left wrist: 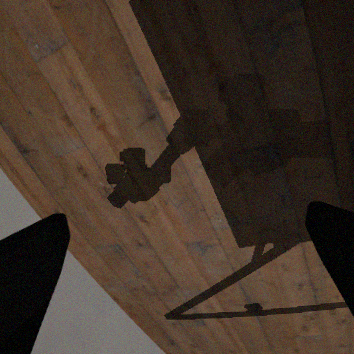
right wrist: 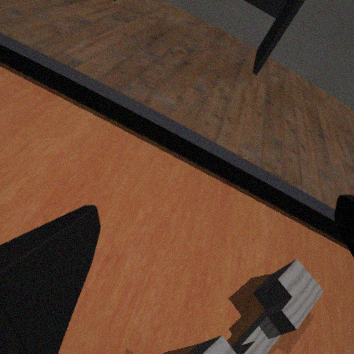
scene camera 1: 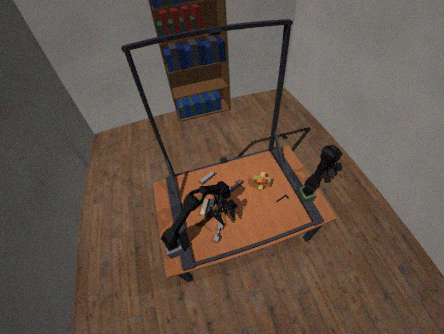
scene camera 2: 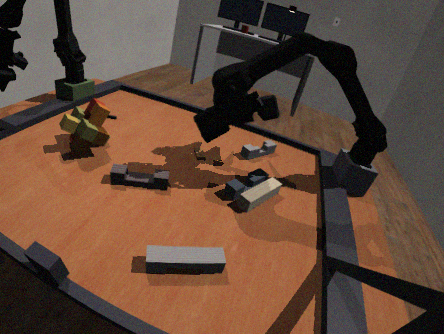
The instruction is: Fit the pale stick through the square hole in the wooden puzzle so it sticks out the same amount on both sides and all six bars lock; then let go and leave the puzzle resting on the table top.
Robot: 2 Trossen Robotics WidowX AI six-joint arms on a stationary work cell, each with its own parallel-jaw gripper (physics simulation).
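Seen in the pictures: left gripper, fingertip midpoint: [left wrist: 189, 219] [scene camera 2: 0, 84]; right gripper, fingertip midpoint: [right wrist: 218, 212] [scene camera 1: 229, 222]; left arm's base, origin of the base link: [scene camera 1: 307, 191] [scene camera 2: 74, 80]; right arm's base, origin of the base link: [scene camera 1: 172, 244] [scene camera 2: 359, 160].
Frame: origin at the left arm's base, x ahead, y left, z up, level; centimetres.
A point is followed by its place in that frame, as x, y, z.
The wooden puzzle [scene camera 1: 262, 180] [scene camera 2: 86, 129], a cluster of crossed yellow, olive and orange bars, rests tilted on the table at the left in scene camera 2. A cream, pale stick [scene camera 1: 205, 206] @(73.1, -10.6, -4.1) [scene camera 2: 261, 194] @(74.2, -13.1, -4.0) lies at the right there, against a dark notched bar [scene camera 2: 240, 188] @(69.3, -13.9, -4.1). A plain whitish-grey bar [scene camera 1: 207, 177] @(67.1, -35.1, -4.1) [scene camera 2: 185, 260] @(67.6, -37.0, -4.0) lies apart, nearer that camera. My left gripper [left wrist: 189, 219] @(-28.1, -14.1, -4.9) is open and empty, raised beyond the table's side, away from the puzzle. My right gripper [right wrist: 218, 212] @(60.3, 9.1, 3.6) is open and empty, above the table near the loose bars and apart from the puzzle.
A light notched bar [scene camera 1: 218, 233] @(68.5, 10.6, -5.8) [scene camera 2: 258, 150] @(68.3, 7.3, -4.5) [right wrist: 295, 297] @(70.0, 13.1, -4.0) lies by the right arm. A dark grey notched bar [scene camera 2: 139, 177] @(48.6, -23.0, -5.6) lies between the puzzle and the cream stick. A thin black angled piece [scene camera 1: 282, 198] @(17.5, -3.4, -6.8) lies near the left arm's base. A dark raised frame [right wrist: 150, 125] @(53.7, 23.9, -5.7) borders the table.
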